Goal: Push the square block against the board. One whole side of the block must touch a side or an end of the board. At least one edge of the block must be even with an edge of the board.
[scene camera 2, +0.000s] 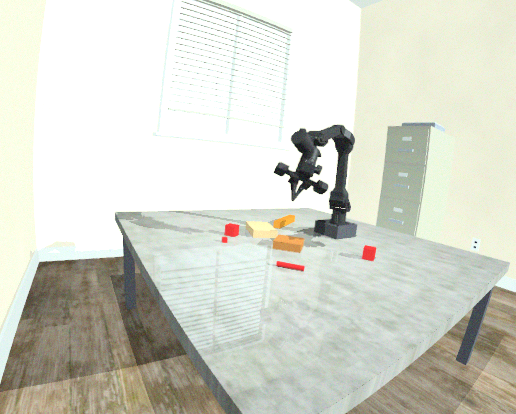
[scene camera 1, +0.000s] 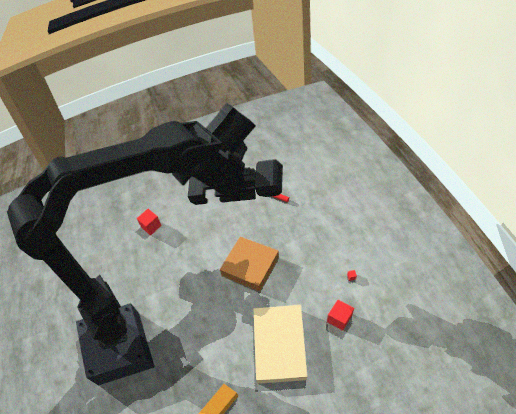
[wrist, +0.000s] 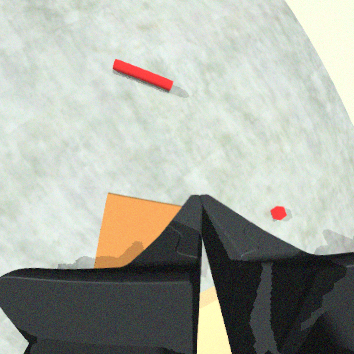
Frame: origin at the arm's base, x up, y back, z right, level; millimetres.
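Where they show: gripper, fingertip midpoint: [scene camera 2: 292, 201] [scene camera 1: 254, 197] [wrist: 198, 202]; arm's base at its link origin: [scene camera 2: 338, 223] [scene camera 1: 111, 330].
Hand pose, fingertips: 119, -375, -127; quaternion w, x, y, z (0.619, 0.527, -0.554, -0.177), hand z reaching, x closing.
Observation:
Things, the pixels of their top centre, and the offset from my fingertips, as dx, dy, dz.
- square block at its top centre: [wrist: 141, 241] [scene camera 1: 249, 260] [scene camera 2: 289, 239] -146, +42, +46
- board at its top centre: [wrist: 219, 345] [scene camera 1: 279, 341] [scene camera 2: 261, 225] -146, +48, +252
- tiny red cube at its top centre: [wrist: 281, 213] [scene camera 1: 352, 273] [scene camera 2: 224, 237] -160, -158, +160
- red rod at its top centre: [wrist: 143, 71] [scene camera 1: 274, 192] [scene camera 2: 290, 263] -161, -82, -129
- orange bar at its top centre: [scene camera 2: 285, 218] -145, +262, +374
The square block [scene camera 1: 257, 260] [scene camera 2: 288, 243] [wrist: 125, 225] is orange and lies flat on the table. The board [scene camera 1: 280, 345] [scene camera 2: 261, 229] [wrist: 212, 325] is pale cream, thick and oblong. In scene camera 1 the block is above the board's upper end, apart from it and turned at an angle to it, with one corner towards the board. My gripper [scene camera 1: 238, 195] [scene camera 2: 294, 198] [wrist: 198, 202] is shut and empty. It is raised well above the table and touches neither. In the wrist view the fingers hide part of the block and most of the board.
A red cube [scene camera 1: 340, 314] [scene camera 2: 232, 230] and a tiny red cube [scene camera 1: 352, 275] [scene camera 2: 224, 240] [wrist: 278, 213] are right of the board. Another red cube [scene camera 1: 149, 221] [scene camera 2: 369, 253], a red rod [scene camera 1: 283, 198] [scene camera 2: 290, 266] [wrist: 143, 75] and an orange bar [scene camera 1: 219, 400] [scene camera 2: 284, 221] also lie around.

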